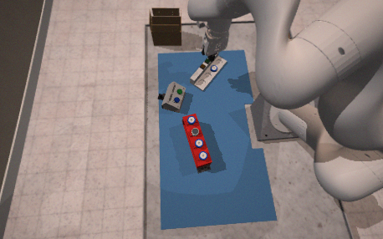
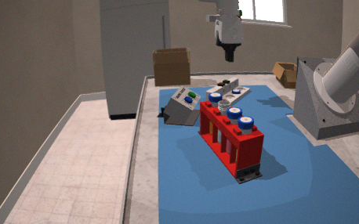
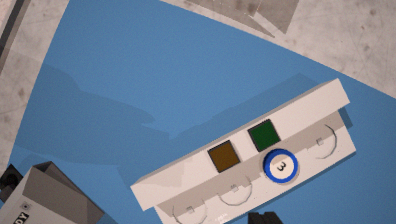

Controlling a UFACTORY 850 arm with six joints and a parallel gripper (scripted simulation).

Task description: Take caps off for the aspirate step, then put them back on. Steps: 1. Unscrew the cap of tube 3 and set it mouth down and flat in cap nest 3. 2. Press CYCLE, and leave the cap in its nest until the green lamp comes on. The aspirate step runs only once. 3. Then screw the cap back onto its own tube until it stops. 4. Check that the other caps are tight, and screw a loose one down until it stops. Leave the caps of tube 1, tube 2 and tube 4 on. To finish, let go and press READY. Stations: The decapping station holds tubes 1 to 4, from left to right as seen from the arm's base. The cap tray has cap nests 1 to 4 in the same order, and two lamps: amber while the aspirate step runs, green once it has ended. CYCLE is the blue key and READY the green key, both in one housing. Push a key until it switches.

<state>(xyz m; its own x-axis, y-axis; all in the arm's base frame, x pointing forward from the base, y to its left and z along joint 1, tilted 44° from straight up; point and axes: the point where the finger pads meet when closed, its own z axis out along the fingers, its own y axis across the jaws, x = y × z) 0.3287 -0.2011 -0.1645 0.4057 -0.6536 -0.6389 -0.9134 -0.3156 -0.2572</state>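
Now: hand 160 mm to the right of the blue key, 160 mm short of it and 100 mm above it. Also, from my hand: blue cap (150 mm below, 40 mm to the right, 30 mm behind); then green key (150 mm ahead, 120 mm to the left, 100 mm below); then grey key housing (170 mm ahead, 140 mm to the left, 110 mm below).
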